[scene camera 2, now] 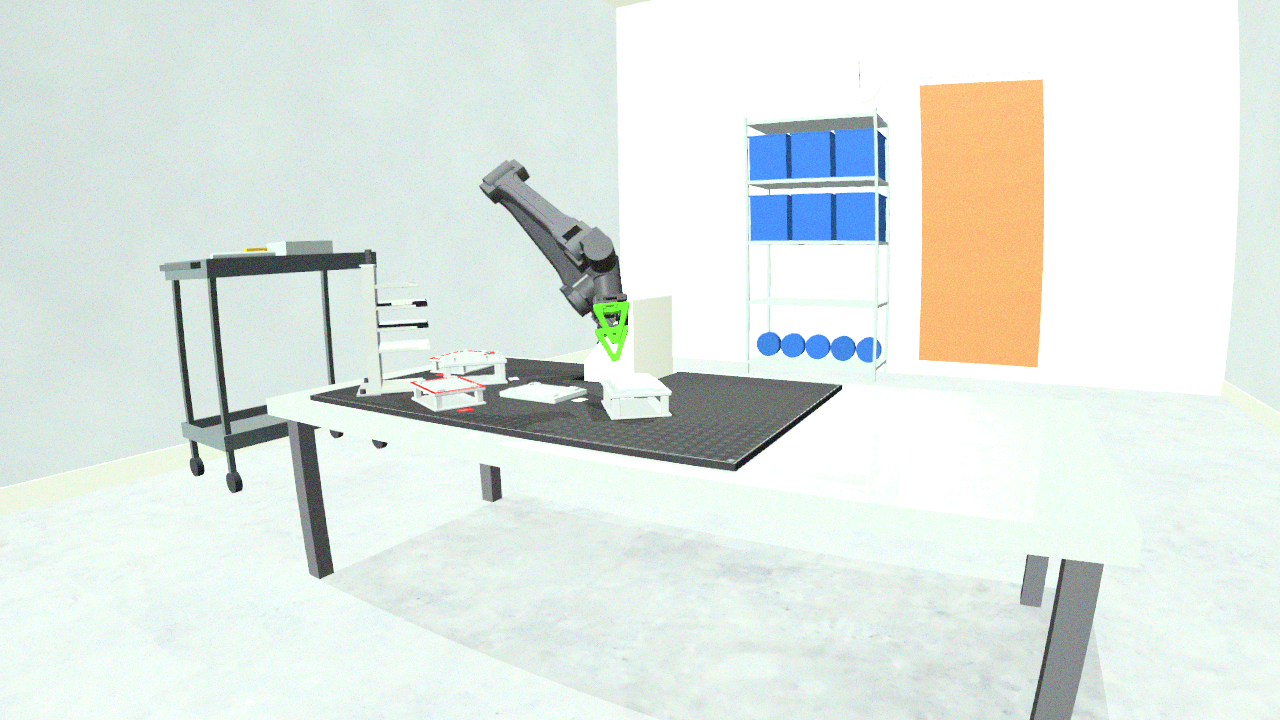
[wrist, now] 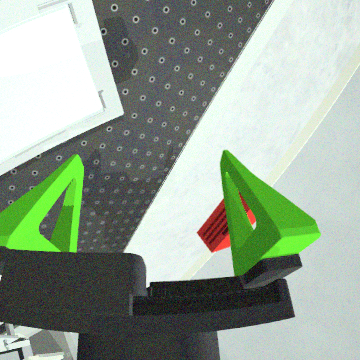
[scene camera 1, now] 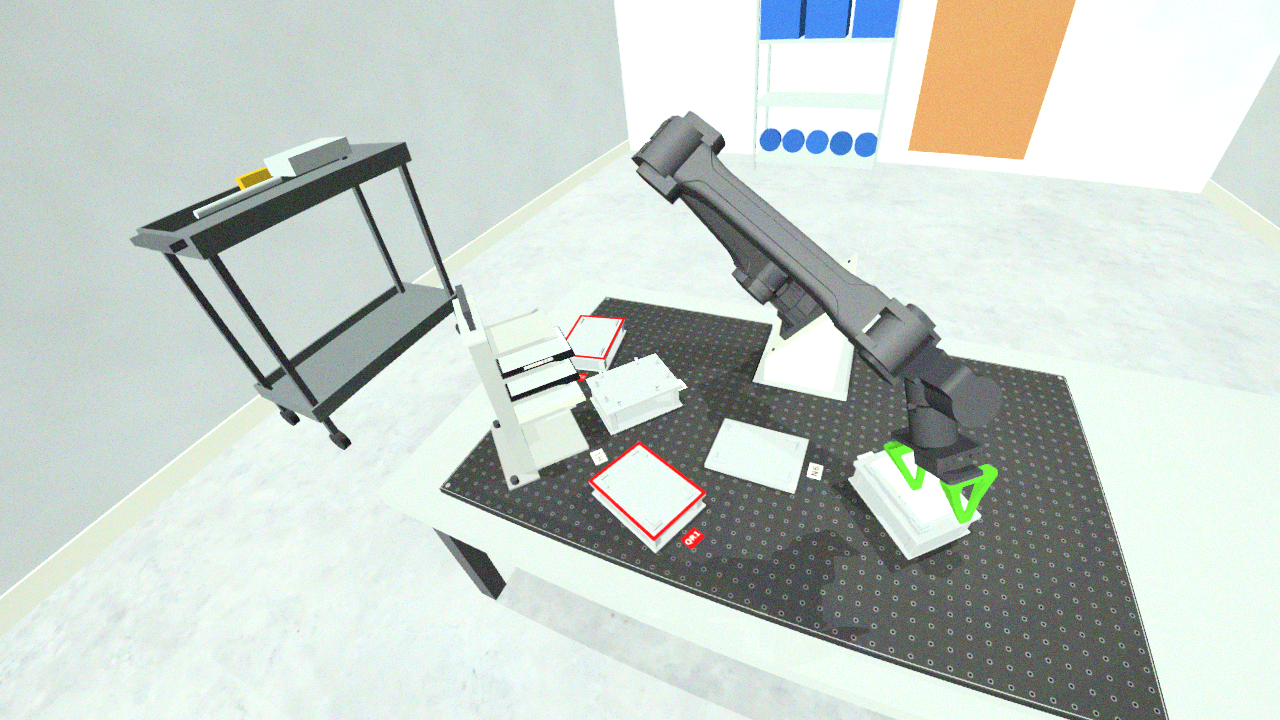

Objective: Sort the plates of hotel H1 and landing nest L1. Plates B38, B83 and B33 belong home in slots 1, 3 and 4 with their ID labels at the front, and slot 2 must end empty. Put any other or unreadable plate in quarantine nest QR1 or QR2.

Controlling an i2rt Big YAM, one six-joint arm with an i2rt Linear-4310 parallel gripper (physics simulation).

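Places are measured from the arm's base along level axes (x ahead, y left, z up), in metres.
Pixels of known places: gripper, fingertip midpoint: (scene camera 2: 615, 352) (wrist: 149, 157) (scene camera 1: 939, 504); arm's base, link origin: (scene camera 1: 806, 316).
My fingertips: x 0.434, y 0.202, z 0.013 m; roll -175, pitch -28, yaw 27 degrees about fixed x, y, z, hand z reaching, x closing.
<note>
Ahead of a thing's pixels: the offset from my fingertips to its middle. "spot": to the spot under its first point.
My gripper (scene camera 1: 940, 504) (scene camera 2: 614, 357) (wrist: 149, 157) is open and empty, above the right side of the raised white nest. A white plate @[dx -0.087, dy -0.002, dz -0.074 m] (scene camera 1: 905, 490) (scene camera 2: 636, 382) (wrist: 42, 80) lies on that nest; no ID is readable on it. The hotel @[dx -0.069, dy -0.681, dz +0.046 m] (scene camera 1: 503, 416) (scene camera 2: 369, 335) stands at the left; its upper shelf levels show two dark-edged layers, one with a pale label strip at the front, too small to read. Red-outlined quarantine nest QR1 @[dx +0.006, dy -0.426, dz -0.108 m] (scene camera 1: 648, 490) (scene camera 2: 447, 386) is at the front left; another red-outlined nest @[dx -0.372, dy -0.688, dz -0.108 m] (scene camera 1: 594, 337) is behind the hotel.
Another raised white nest @[dx -0.218, dy -0.526, dz -0.093 m] (scene camera 1: 635, 392) stands right of the hotel. A low white pad @[spot: dx -0.129, dy -0.260, dz -0.119 m] (scene camera 1: 756, 454) (scene camera 2: 542, 392) lies mid-board beside a small tag @[dx -0.124, dy -0.154, dz -0.131 m] (scene camera 1: 814, 471). The arm's white base (scene camera 1: 810, 362) is behind. A dark cart (scene camera 1: 308, 210) (scene camera 2: 286, 262) stands left of the table.
</note>
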